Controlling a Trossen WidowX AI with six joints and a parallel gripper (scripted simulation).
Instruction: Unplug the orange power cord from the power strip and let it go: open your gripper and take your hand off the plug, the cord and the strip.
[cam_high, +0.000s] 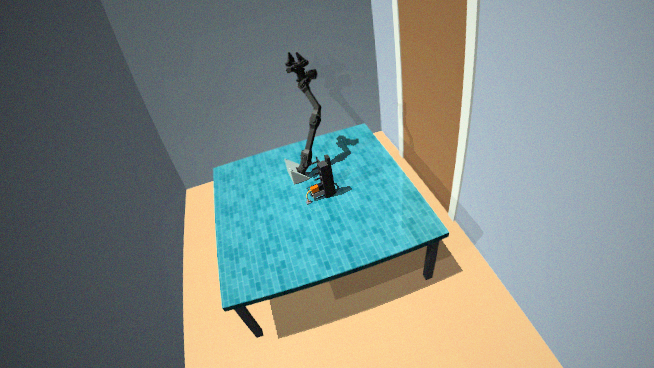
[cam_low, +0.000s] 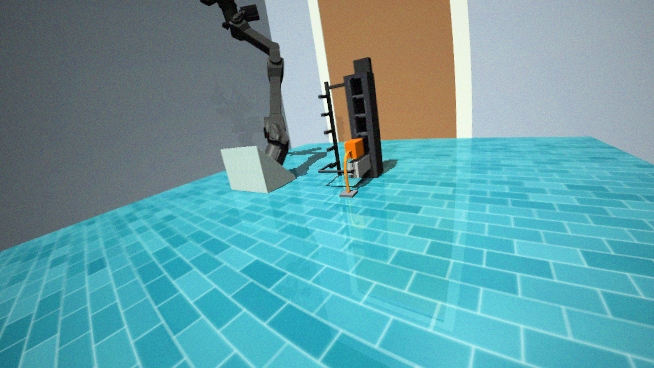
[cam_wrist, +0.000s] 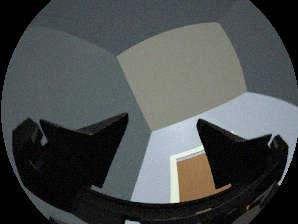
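The orange plug lies 69 cm below my gripper tip, 55 cm ahead of it and 11 cm to the right of it.
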